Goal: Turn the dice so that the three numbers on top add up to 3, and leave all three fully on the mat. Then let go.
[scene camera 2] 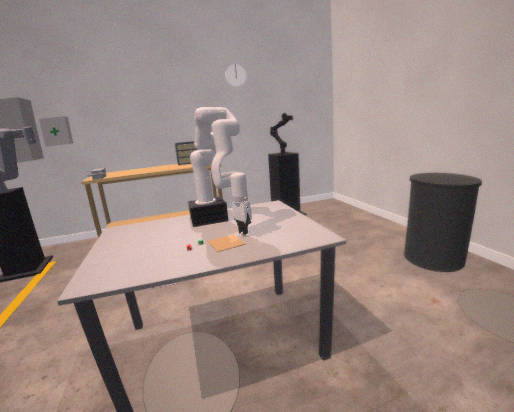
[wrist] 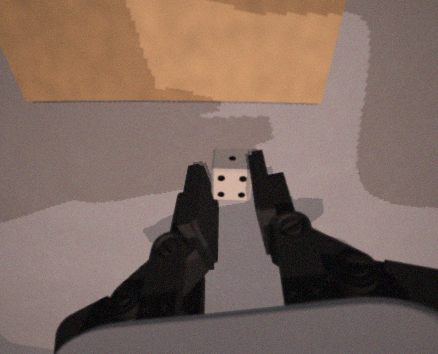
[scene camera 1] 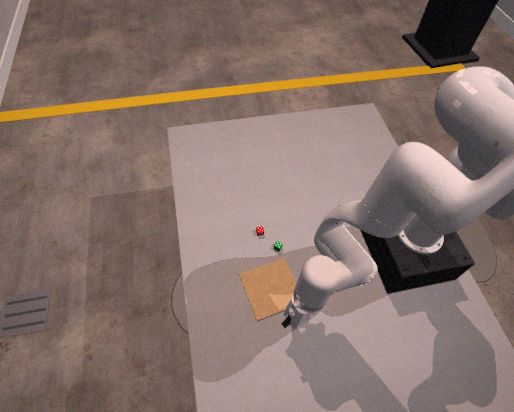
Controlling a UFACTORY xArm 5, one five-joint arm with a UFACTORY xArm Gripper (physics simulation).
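A white die is between the two black fingers of my gripper, which is shut on it. Its bright upper face shows four pips; the shaded side face towards the mat shows one. It is off the mat, beside the mat's edge; whether it touches the table is unclear. The orange-brown mat is partly covered by the arm in scene camera 1. A red die and a green die lie on the table off the mat, their pips too small to read surely.
The grey table carries the arm's black base, across from the mat. The arm's shadow falls over part of the mat and table. The red and green dice stand a little apart from each other, beyond the mat's far edge in scene camera 1.
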